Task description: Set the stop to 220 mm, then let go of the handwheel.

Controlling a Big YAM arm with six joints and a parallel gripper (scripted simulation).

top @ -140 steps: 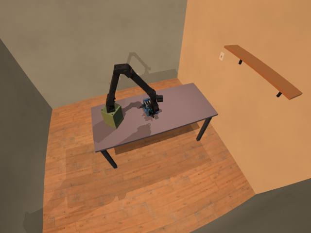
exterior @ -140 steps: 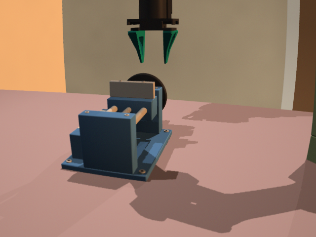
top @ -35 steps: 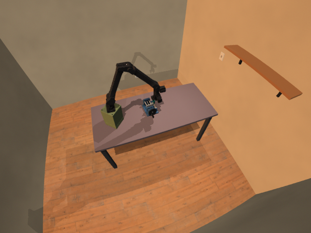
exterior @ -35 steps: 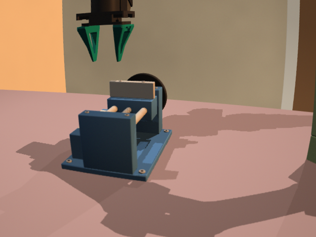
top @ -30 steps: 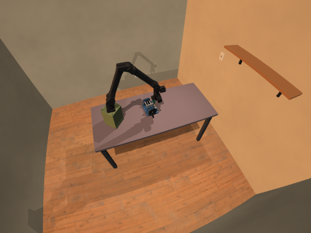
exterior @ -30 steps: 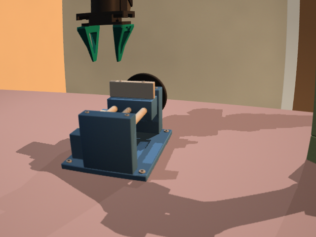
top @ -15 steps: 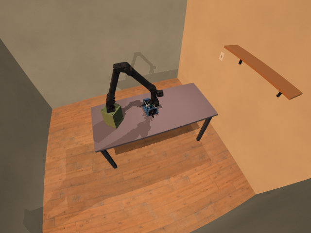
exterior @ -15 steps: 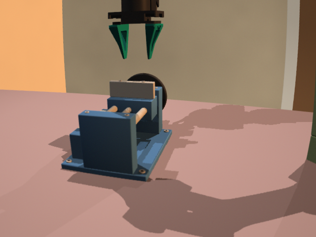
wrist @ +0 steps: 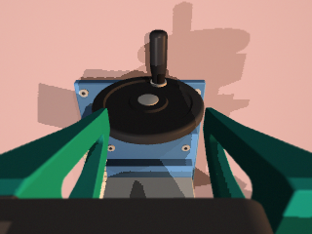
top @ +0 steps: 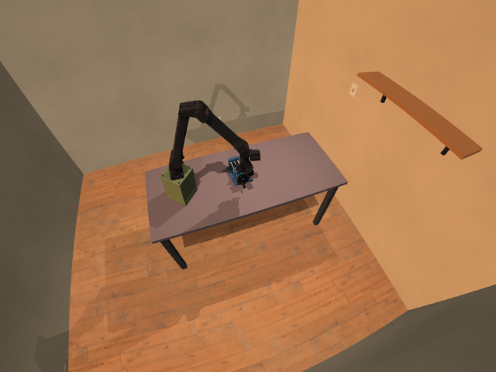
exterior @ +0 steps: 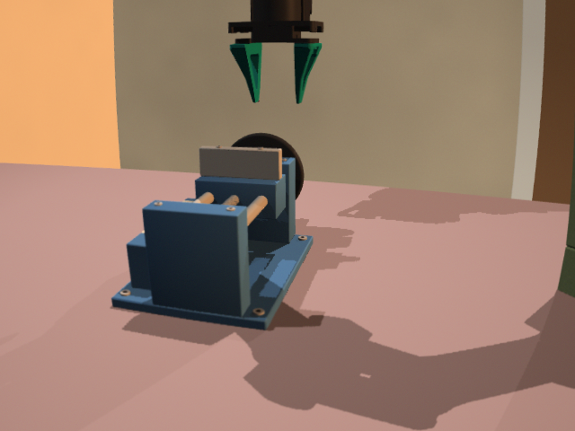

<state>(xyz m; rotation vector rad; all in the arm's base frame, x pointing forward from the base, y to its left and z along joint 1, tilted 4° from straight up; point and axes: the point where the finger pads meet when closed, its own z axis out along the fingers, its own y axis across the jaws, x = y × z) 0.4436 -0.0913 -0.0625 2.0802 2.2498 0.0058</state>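
The black crank handle lies 10 mm to the left of my hand and 120 mm below it. Also, from my hand: grey stop plate (10 mm ahead, 120 mm to the left, 70 mm below).
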